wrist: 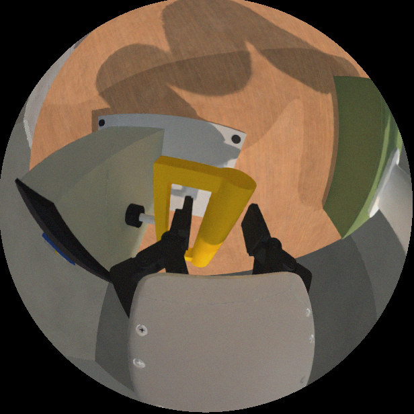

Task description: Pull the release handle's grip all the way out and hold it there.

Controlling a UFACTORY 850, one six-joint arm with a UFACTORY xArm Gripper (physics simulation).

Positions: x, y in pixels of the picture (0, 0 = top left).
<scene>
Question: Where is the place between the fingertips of the gripper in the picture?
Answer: At 219, 210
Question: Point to a release handle grip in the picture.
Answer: At 230, 188
</scene>
